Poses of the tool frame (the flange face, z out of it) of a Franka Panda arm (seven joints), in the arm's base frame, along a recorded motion.
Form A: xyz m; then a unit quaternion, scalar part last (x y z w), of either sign.
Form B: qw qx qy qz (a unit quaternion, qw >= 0); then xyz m. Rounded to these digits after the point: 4 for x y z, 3 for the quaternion.
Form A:
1: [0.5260, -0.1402, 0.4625, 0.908, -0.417, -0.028, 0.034]
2: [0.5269, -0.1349, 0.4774, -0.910, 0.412, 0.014, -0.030]
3: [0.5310, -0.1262, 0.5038, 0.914, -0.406, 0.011, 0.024]
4: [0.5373, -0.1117, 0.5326, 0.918, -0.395, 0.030, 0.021]
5: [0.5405, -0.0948, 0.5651, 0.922, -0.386, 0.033, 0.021]
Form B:
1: [0.034, 0.908, -0.417, -0.028, 0.5260, -0.1402, 0.4625]
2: [0.030, 0.910, -0.412, -0.014, 0.5269, -0.1349, 0.4774]
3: [0.024, 0.914, -0.406, 0.011, 0.5310, -0.1262, 0.5038]
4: [0.021, 0.918, -0.395, 0.030, 0.5373, -0.1117, 0.5326]
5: [0.021, 0.922, -0.386, 0.033, 0.5405, -0.0948, 0.5651]
